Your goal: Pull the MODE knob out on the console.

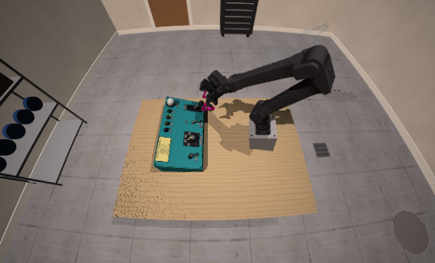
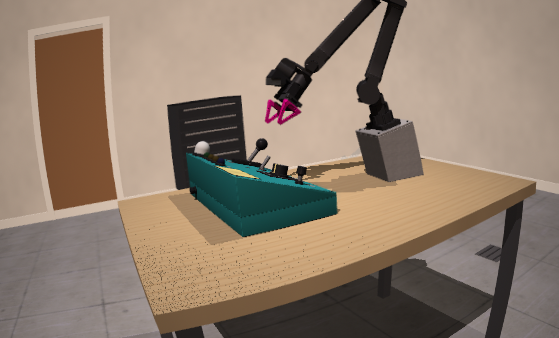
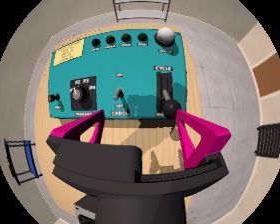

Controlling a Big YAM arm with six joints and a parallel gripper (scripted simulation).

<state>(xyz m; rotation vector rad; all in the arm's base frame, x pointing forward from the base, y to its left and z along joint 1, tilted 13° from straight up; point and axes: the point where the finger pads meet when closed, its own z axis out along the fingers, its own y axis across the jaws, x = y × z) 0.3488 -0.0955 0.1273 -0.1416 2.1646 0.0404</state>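
Right now my hand is 300 mm to the right of the small black knob, 120 mm above it and 40 mm short of it. Also, from my hand: black rotary selector (190 mm to the left, 120 mm below, 60 mm ahead); teal console (140 mm below, 130 mm to the left, 90 mm ahead); black ball lever (110 mm below, 60 mm to the right, 60 mm ahead).
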